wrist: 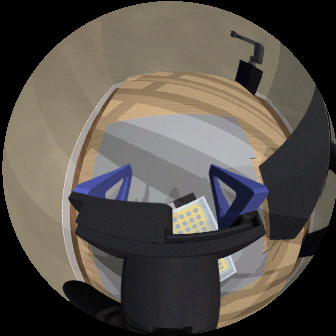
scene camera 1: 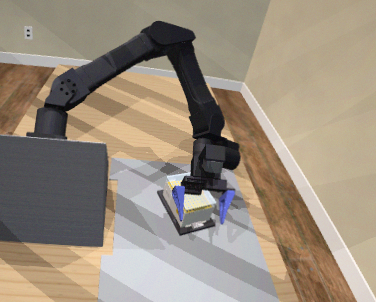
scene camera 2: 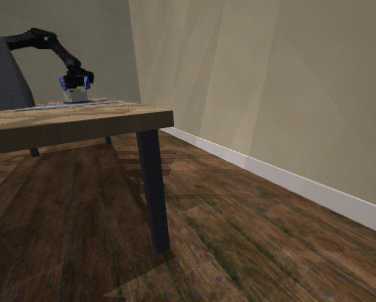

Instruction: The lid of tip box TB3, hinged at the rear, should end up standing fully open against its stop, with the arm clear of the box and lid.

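Places are measured from the arm's base along level axes (x ahead, y left, z up), in metres.
Pixels of known places: gripper, fingertip midpoint: (wrist: pixel 170 168) (scene camera 1: pixel 201 222) (scene camera 2: pixel 75 89); arm's base, origin of the base link: (scene camera 1: pixel 48 148).
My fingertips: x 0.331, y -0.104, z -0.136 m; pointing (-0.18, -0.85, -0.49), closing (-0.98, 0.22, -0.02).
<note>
Ahead of a thing's pixels: the offset from my fingertips to its middle. "*": to the spot under its first point. Level surfaces: height alone.
The tip box @(0.004 m ahead, 0.107 m left, 0.036 m down) (scene camera 1: pixel 199 218) (scene camera 2: pixel 76 96) (wrist: pixel 193 218) is pale with a yellow, dotted tip grid, and sits on a dark base @(* 0.012 m back, 0.029 m left, 0.066 m down) (scene camera 1: pixel 187 230). Its lid @(* 0.021 m ahead, 0.069 m left, 0.003 m up) (scene camera 1: pixel 201 199) is clear and hard to make out; it appears to lie down over the grid, and no panel shows standing upright at the rear. The label TB3 cannot be read. My gripper (scene camera 1: pixel 202 220) (scene camera 2: pixel 75 89) (wrist: pixel 170 168) is open and empty, low over the box, with one blue finger at its left side and the other beyond its right side. Contact cannot be told. The gripper body hides part of the box.
The box and base stand on a grey mat @(0.074 m down) (scene camera 1: pixel 145 270) on the wooden table (scene camera 1: pixel 50 272) (scene camera 2: pixel 100 122). A large dark block (scene camera 1: pixel 52 192) stands left of the mat, with the arm's base behind it. A wall (scene camera 1: pixel 320 75) rises beyond the table's right side.
</note>
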